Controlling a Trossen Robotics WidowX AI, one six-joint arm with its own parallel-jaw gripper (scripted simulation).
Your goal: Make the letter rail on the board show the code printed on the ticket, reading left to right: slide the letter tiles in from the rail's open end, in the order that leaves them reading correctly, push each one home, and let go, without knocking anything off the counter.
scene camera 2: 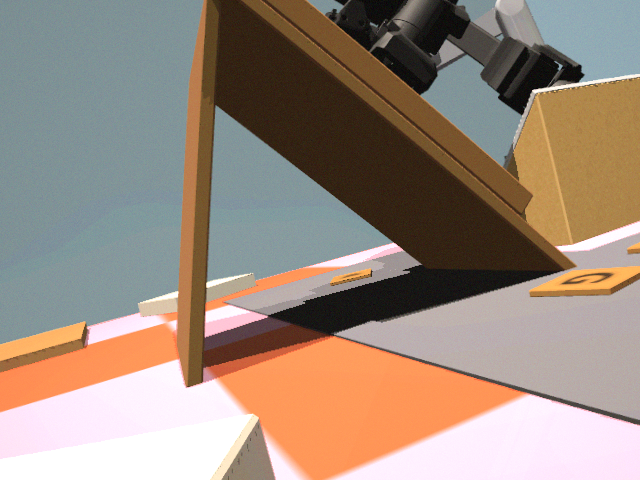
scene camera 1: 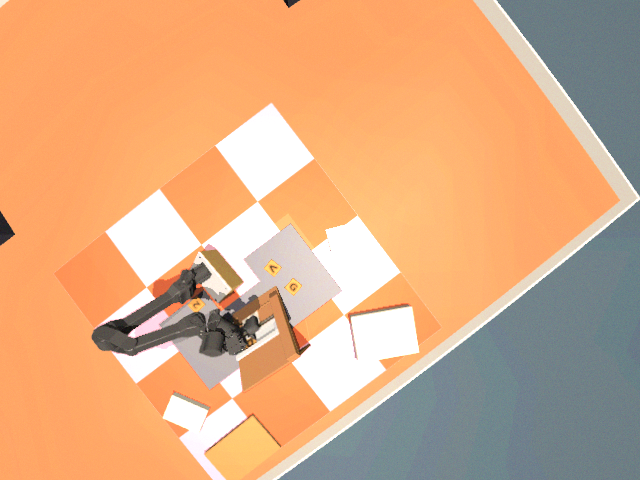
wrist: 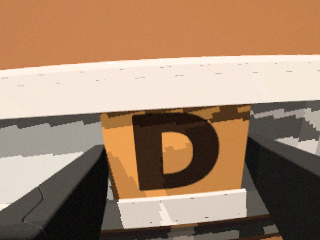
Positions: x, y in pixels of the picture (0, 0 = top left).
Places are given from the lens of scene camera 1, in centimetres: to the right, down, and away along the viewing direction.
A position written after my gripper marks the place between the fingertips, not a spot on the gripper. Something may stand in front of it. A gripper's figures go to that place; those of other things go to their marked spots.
my gripper (scene camera 1: 250, 343): -28, 41, 97
cream box (scene camera 1: 386, 333): 30, 42, 109
